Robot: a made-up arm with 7 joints.
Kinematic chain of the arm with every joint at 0, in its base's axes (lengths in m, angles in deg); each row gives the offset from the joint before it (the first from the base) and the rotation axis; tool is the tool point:
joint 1: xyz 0 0.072 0 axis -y
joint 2: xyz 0 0.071 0 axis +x
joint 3: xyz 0 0 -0.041 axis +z
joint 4: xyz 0 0 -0.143 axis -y
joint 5: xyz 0 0 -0.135 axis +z
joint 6: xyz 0 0 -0.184 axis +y
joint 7: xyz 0 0 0 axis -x
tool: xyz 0 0 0
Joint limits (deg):
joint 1: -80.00..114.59
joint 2: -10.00..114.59
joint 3: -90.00..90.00
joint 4: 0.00..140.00
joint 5: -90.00..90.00
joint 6: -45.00..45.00
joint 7: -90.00..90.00
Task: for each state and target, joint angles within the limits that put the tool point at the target. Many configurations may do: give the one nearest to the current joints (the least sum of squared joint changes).
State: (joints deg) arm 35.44 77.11 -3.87 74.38 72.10 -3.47 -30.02
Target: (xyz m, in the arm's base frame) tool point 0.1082 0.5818 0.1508
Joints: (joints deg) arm 46.15 83.00 23.46 38.89 72.10 -3.47 -30.02
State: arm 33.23 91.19 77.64 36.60 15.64 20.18 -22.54
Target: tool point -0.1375 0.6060 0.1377
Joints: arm 46.77 108.67 80.32 6.58 15.64 20.18 -22.54
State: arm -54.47 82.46 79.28 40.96 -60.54 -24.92 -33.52
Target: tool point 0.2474 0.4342 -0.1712
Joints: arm -80.00 90.18 45.19 70.24 -60.54 -24.92 -33.52
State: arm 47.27 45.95 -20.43 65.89 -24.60 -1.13 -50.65
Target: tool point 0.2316 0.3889 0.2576
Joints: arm 80.11 58.26 -5.26 67.54 -24.60 -1.13 -50.65
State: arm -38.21 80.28 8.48 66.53 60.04 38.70 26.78
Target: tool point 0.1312 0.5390 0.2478
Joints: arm 3.50 110.84 29.54 31.76 60.04 38.70 26.78
